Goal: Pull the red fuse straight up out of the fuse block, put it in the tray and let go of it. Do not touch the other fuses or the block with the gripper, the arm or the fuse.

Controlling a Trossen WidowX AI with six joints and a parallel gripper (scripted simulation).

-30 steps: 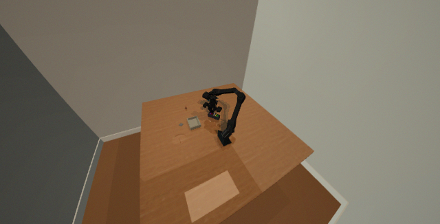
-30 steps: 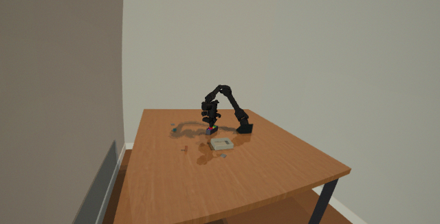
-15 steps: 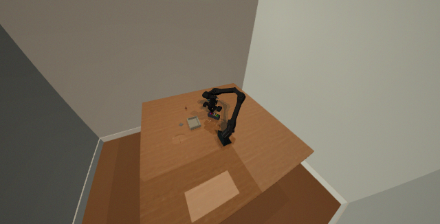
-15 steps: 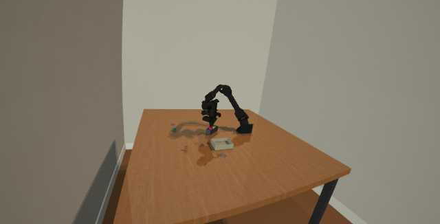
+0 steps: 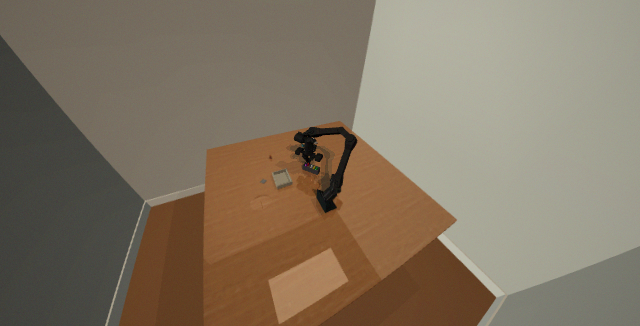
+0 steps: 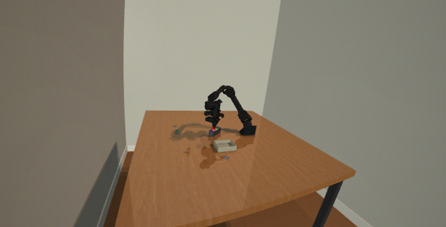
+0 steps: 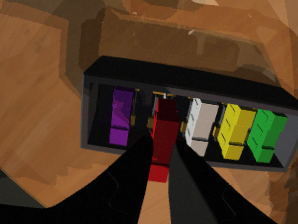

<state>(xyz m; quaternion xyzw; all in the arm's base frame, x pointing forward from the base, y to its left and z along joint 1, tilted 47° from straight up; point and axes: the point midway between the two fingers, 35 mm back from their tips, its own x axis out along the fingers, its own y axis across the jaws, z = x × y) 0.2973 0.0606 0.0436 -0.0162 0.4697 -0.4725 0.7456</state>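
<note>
Right now my gripper tip is 1 cm short of the purple fuse, 1 cm to the right of it and 4 cm above it. The rest, counted from my gripper tip: white fuse (2 cm behind, 1 cm to the right, 4 cm below); yellow fuse (3 cm behind, 3 cm to the right, 4 cm below); red fuse (1 cm below).
</note>
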